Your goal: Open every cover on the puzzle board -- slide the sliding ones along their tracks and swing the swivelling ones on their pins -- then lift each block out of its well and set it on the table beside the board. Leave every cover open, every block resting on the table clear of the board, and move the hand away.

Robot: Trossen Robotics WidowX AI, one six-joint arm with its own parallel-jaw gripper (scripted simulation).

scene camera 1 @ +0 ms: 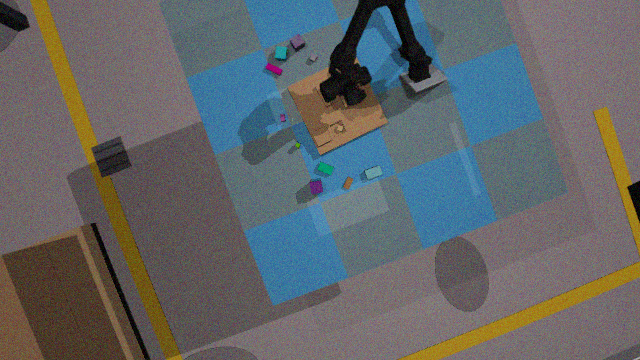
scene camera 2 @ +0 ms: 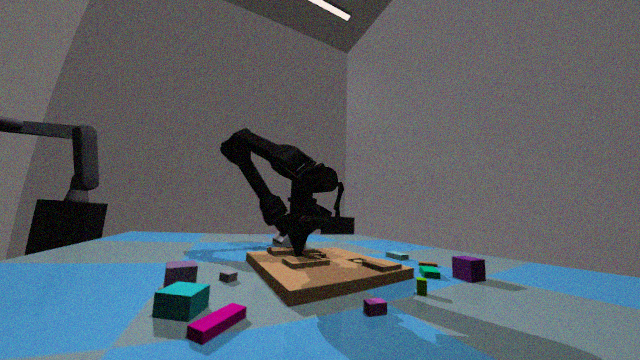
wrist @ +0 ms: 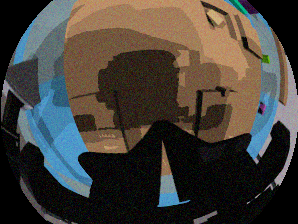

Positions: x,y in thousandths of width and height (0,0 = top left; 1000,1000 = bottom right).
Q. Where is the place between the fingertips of my gripper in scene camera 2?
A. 466,712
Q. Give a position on a tan wooden puzzle board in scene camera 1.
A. At 568,326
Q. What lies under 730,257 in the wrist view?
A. A tan wooden puzzle board.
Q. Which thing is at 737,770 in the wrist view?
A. My gripper.
